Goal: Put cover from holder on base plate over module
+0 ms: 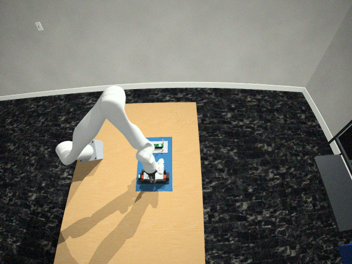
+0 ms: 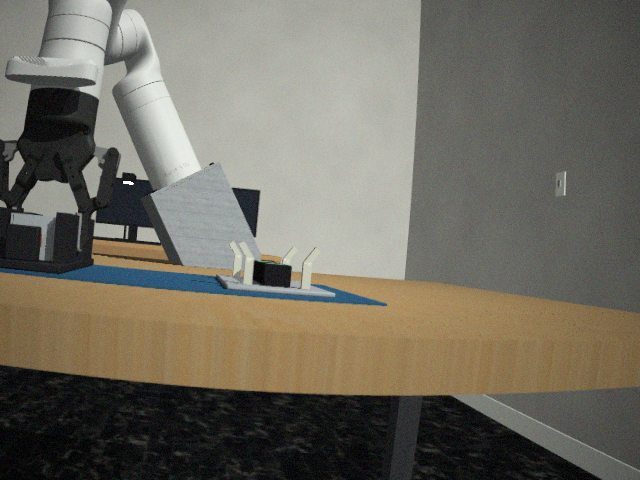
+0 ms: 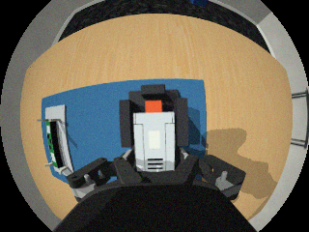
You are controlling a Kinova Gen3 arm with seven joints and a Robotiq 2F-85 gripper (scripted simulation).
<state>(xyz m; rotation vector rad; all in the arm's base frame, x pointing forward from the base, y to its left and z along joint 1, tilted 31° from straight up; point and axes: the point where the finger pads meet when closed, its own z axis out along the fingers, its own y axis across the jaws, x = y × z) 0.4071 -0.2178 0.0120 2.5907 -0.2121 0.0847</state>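
Right now my hand is right at the cover.
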